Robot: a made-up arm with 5 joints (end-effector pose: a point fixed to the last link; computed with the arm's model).
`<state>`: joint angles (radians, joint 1 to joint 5).
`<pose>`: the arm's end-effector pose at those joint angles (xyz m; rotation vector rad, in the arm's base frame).
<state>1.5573 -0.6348 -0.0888 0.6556 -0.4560</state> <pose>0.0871 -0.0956 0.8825 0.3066 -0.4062 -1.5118</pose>
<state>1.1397 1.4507 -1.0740 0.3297 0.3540</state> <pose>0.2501 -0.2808 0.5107 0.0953 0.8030 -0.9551</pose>
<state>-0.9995 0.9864 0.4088 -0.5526 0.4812</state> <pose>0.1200 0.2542 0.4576 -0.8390 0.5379 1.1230</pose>
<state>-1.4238 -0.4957 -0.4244 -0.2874 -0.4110</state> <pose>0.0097 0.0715 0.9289 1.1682 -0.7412 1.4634</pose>
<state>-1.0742 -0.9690 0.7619 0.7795 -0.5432</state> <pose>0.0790 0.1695 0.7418 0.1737 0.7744 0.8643</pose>
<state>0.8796 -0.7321 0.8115 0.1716 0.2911</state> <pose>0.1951 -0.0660 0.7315 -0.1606 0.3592 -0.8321</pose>
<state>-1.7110 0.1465 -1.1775 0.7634 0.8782</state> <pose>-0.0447 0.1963 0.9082 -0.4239 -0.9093 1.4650</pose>
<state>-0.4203 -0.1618 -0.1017 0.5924 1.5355</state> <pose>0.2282 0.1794 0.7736 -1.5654 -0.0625 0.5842</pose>
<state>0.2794 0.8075 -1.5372 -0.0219 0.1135</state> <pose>0.3033 0.0075 0.8435 -0.2125 -0.7314 -0.3085</pose>
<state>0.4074 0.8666 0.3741 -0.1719 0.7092</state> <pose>0.2920 -0.0115 0.4636 -0.4164 1.1222 0.0211</pose>
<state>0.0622 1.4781 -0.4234 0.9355 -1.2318</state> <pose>0.2827 0.0362 0.3602 0.8378 1.6838 -1.2434</pose>
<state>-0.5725 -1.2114 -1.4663 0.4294 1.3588</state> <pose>-0.2553 -0.0888 0.7703 -0.1517 -1.8272 -1.0937</pose>
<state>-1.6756 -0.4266 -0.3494 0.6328 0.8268</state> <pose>-0.0341 0.1604 0.8865 -0.5020 -0.7816 1.5090</pose>
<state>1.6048 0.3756 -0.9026 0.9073 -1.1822</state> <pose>0.0608 -0.2642 0.8061 1.1974 -0.6905 -1.6012</pose>
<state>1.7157 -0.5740 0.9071 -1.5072 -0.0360</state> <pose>0.0810 -0.0749 0.7414 -0.9676 -0.8835 -1.4738</pose>
